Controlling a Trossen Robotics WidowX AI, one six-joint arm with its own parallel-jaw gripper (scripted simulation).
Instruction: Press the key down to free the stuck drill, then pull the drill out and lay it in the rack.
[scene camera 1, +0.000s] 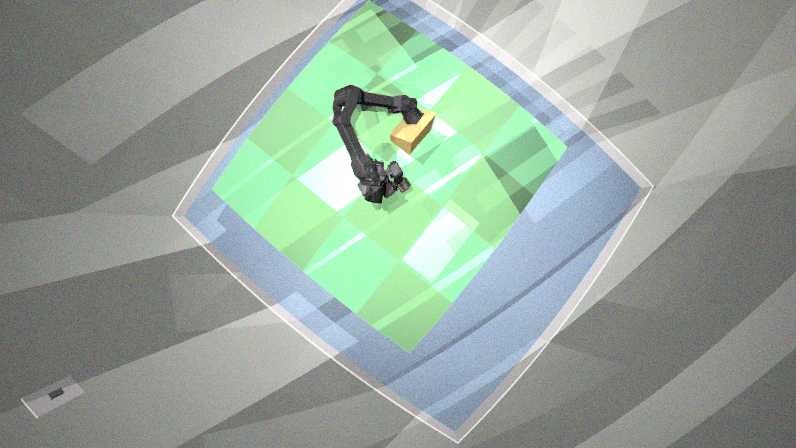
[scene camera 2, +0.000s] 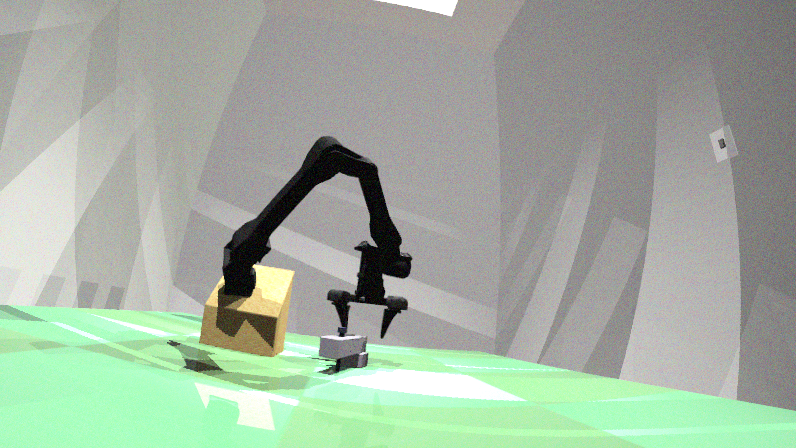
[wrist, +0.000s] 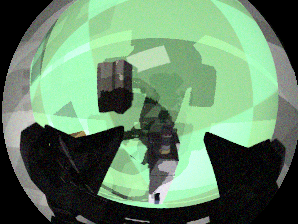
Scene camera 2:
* my gripper: 363, 335
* light grey shape: 351, 349
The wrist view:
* my gripper: 166, 134
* light grey shape: 163, 167
